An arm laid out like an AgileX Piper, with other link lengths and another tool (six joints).
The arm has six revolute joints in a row. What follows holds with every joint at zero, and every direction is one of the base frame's. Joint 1 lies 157.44 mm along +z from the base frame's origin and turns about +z. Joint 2 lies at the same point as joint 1 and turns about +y. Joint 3 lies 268.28 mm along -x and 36.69 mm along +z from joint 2 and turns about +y. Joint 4 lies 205.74 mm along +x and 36.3 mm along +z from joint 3 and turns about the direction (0.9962, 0, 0.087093). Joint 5 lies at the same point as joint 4 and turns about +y. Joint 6 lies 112.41 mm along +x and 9.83 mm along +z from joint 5 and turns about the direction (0.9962, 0, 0.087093). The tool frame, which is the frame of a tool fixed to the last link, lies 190.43 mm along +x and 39 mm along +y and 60.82 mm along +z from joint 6; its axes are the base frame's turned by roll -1.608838, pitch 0.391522 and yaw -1.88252 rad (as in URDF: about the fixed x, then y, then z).
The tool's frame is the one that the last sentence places.
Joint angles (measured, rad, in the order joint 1, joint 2, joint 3, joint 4, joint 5, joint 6), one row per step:
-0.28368 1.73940 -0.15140 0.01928 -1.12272 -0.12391
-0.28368 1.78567 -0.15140 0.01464 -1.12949 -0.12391
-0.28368 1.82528 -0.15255 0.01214 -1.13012 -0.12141
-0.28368 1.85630 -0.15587 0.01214 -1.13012 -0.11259
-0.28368 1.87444 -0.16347 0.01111 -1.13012 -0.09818
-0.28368 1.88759 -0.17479 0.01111 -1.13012 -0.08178
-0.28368 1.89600 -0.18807 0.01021 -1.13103 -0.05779
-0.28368 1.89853 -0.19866 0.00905 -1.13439 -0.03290
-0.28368 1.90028 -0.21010 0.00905 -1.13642 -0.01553
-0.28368 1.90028 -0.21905 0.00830 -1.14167 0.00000
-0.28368 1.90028 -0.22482 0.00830 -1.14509 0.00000
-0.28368 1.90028 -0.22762 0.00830 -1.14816 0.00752
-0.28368 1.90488 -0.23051 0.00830 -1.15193 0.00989
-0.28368 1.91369 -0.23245 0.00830 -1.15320 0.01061
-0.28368 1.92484 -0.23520 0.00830 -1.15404 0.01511
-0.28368 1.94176 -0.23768 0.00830 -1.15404 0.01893
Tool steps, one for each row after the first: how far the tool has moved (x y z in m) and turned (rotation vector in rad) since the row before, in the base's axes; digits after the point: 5 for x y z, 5 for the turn. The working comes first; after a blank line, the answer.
Tool pose at each row, in the base's axes (x y z in m, rotation vector in rad; the steps are taken from these numbers as rounded here):
0.40935 -0.07928 0.13195 -0.88821 2.09759 -1.25105
0.40858 -0.07765 0.11478 -0.91841 2.12861 -1.22851
0.40718 -0.07657 0.09906 -0.94286 2.16064 -1.20503
0.40634 -0.07668 0.08764 -0.95189 2.18857 -1.18312
0.40756 -0.07732 0.08299 -0.94502 2.20360 -1.16600
0.41021 -0.07879 0.08153 -0.92950 2.21271 -1.15277
0.41397 -0.08064 0.08313 -0.90240 2.21778 -1.13752
0.41754 -0.08242 0.08714 -0.87142 2.21773 -1.12429
0.42112 -0.08425 0.09109 -0.84697 2.21462 -1.11720
0.42433 -0.08567 0.09595 -0.82390 2.20778 -1.11220
0.42631 -0.08625 0.09876 -0.81858 2.19956 -1.11686
0.42741 -0.08692 0.10081 -0.80775 2.19727 -1.11399
0.42832 -0.08729 0.10092 -0.80424 2.19635 -1.11320
0.42850 -0.08738 0.09809 -0.80676 2.20165 -1.10987
0.42873 -0.08766 0.09448 -0.80663 2.21020 -1.10262
0.42839 -0.08774 0.08800 -0.81107 2.22466 -1.09243

-0.00077 0.00163 -0.01717 0.01074 0.03801 0.00463
-0.00140 0.00108 -0.01572 0.01274 0.03566 0.00144
-0.00084 -0.00011 -0.01142 0.01528 0.02430 -0.00399
0.00122 -0.00064 -0.00465 0.01517 0.00639 -0.00573
0.00265 -0.00147 -0.00146 0.01432 -0.00243 -0.00779
0.00376 -0.00185 0.00160 0.01865 -0.01170 -0.01044
0.00357 -0.00178 0.00401 0.01791 -0.01734 -0.01043
0.00358 -0.00183 0.00395 0.01151 -0.01571 -0.00790
0.00321 -0.00142 0.00486 0.00933 -0.01764 -0.00613
0.00198 -0.00058 0.00281 -0.00260 -0.00881 0.00000
0.00110 -0.00067 0.00205 0.00484 -0.00759 -0.00321
0.00091 -0.00037 0.00011 0.00145 -0.00258 -0.00100
0.00018 -0.00009 -0.00283 0.00218 0.00519 -0.00030
0.00023 -0.00028 -0.00361 0.00600 0.00609 -0.00194
-0.00034 -0.00008 -0.00648 0.00733 0.01288 -0.00168

